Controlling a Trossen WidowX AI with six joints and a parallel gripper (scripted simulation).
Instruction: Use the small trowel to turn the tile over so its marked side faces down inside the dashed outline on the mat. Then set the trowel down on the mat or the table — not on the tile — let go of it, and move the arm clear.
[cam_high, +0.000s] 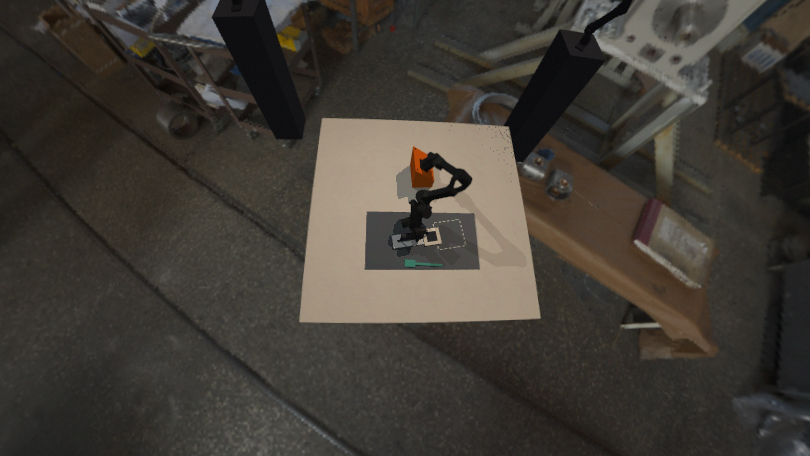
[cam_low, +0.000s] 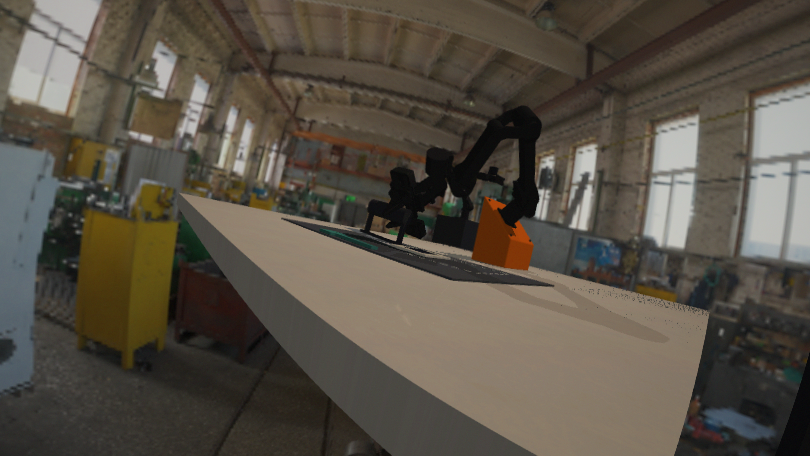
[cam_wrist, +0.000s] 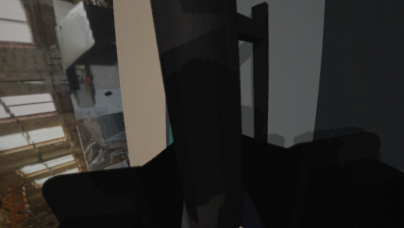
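Right now the dark mat is 70 mm below my gripper tip, 40 mm to the left of it and 20 mm behind it. Also, from my gripper tip: tile: 100 mm to the left, 50 mm below, 40 mm behind.
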